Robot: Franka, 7 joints.
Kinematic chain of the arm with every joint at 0, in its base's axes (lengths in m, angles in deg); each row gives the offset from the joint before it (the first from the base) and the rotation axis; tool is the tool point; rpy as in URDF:
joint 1: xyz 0 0 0.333 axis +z
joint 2: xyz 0 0 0 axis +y
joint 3: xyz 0 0 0.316 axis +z
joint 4: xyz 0.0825 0 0 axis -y
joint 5: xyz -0.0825 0 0.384 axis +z
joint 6: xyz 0 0 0 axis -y
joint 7: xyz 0.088 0 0 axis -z
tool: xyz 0 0 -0.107 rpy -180 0 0
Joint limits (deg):
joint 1: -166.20..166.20
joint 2: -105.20..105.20
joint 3: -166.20..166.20
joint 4: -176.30..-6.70
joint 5: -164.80..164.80
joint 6: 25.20..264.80
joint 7: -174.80..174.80
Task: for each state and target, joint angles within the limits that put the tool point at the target. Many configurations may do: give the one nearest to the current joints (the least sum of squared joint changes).
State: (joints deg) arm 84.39 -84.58 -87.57 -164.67 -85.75 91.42 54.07
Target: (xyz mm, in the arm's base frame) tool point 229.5 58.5 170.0
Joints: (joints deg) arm 80.21 -77.68 -96.65 -170.29 -84.23 85.77 54.07
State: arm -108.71 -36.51 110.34 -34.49 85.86 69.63 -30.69
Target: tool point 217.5 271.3 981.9
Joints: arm -108.06 -11.65 108.82 -24.26 85.84 53.00 -30.69
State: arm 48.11 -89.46 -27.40 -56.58 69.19 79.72 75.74
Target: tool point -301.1 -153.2 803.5
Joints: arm 35.39 -94.34 -7.86 -94.00 57.99 57.56 75.74
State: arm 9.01 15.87 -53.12 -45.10 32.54 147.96 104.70
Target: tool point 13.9 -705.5 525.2
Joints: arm -37.94 35.55 -65.44 -88.24 32.57 140.77 104.70
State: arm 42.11 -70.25 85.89 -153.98 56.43 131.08 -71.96
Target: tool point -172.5 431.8 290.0
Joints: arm 26.02 -70.86 91.88 -141.53 57.09 133.61 -71.96
